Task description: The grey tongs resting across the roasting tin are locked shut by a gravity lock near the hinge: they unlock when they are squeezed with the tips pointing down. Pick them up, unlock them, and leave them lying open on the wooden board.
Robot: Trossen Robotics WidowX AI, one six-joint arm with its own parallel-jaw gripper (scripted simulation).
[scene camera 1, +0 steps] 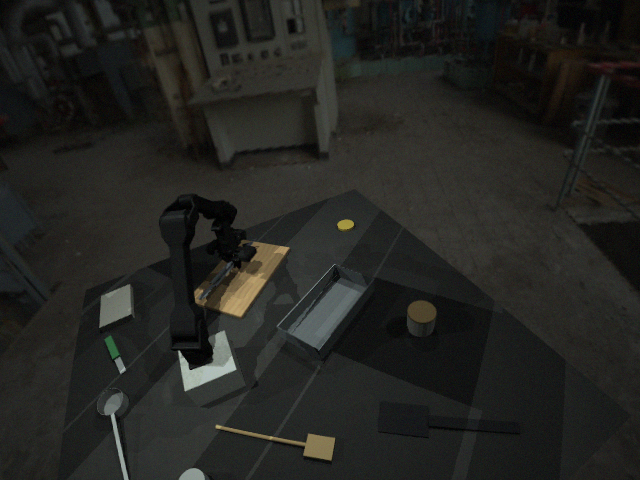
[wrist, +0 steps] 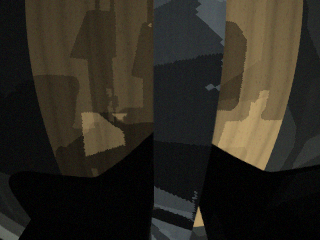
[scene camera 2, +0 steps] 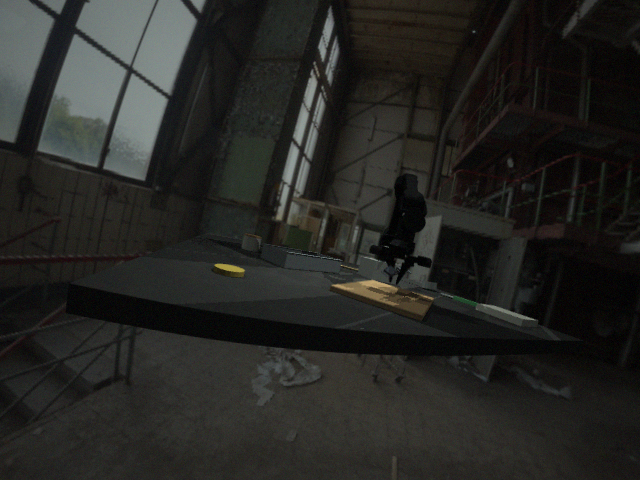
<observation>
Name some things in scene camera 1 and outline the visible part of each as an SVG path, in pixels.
The gripper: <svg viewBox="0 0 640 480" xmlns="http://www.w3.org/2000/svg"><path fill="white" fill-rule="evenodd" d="M231 227L232 234L224 239L214 239L206 247L207 255L214 255L214 251L218 250L219 258L226 263L232 261L234 263L233 268L237 267L240 270L241 263L250 262L257 251L253 246L239 246L241 240L247 239L246 230Z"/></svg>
A jar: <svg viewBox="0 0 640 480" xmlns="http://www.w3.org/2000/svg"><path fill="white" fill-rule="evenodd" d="M415 301L407 309L407 329L412 335L417 337L429 336L434 329L437 310L428 301Z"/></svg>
A grey block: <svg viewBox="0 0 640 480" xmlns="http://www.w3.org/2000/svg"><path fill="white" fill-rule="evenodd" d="M131 284L101 295L99 328L103 332L135 319L133 288Z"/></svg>
</observation>
